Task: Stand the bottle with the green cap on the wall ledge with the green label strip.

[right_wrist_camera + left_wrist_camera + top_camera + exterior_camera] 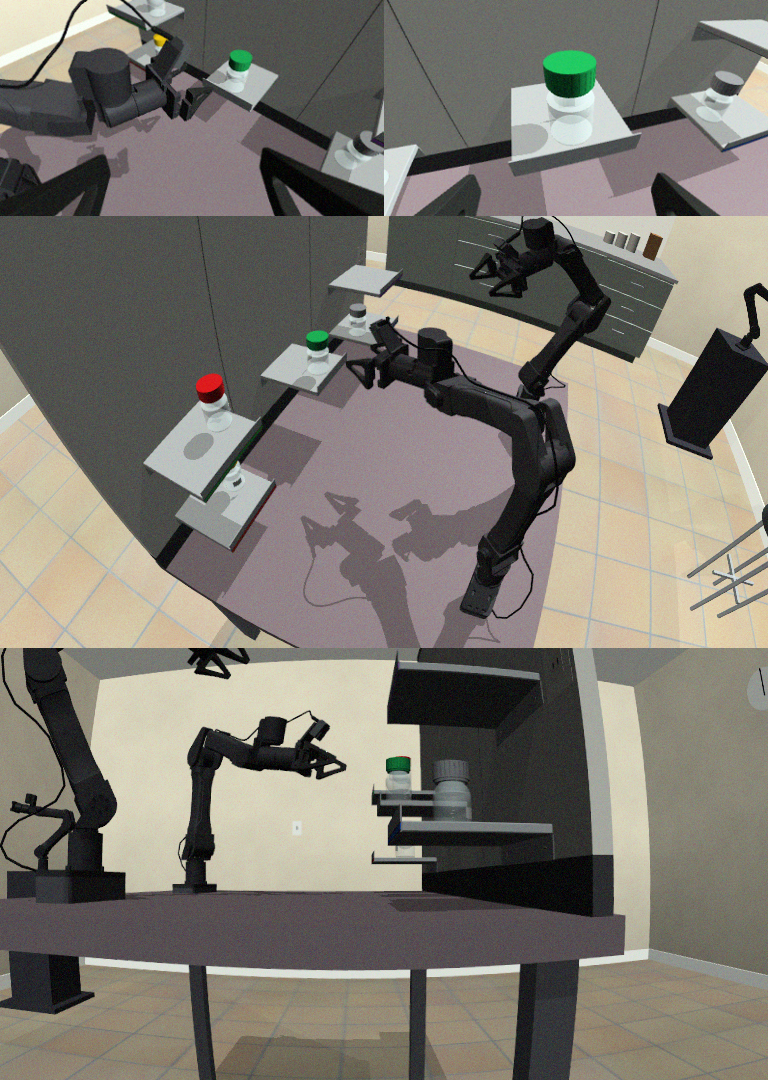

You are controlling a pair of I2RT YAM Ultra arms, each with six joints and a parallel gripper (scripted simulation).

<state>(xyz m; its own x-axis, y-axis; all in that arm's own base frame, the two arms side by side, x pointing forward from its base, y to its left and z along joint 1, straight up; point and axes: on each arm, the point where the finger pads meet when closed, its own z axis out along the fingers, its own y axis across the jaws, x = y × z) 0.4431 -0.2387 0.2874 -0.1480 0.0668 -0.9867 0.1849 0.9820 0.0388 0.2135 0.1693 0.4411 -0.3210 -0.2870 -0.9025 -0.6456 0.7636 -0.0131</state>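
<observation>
Now: the green-capped bottle 13 cm ahead of my left hand, 6 cm below it and 4 cm to the right of it. From my left hand the other things lie so: grey-capped bottle (38 cm to the right, 18 cm ahead, 15 cm below); then red-capped bottle (30 cm to the left, 18 cm ahead, 4 cm above).
</observation>
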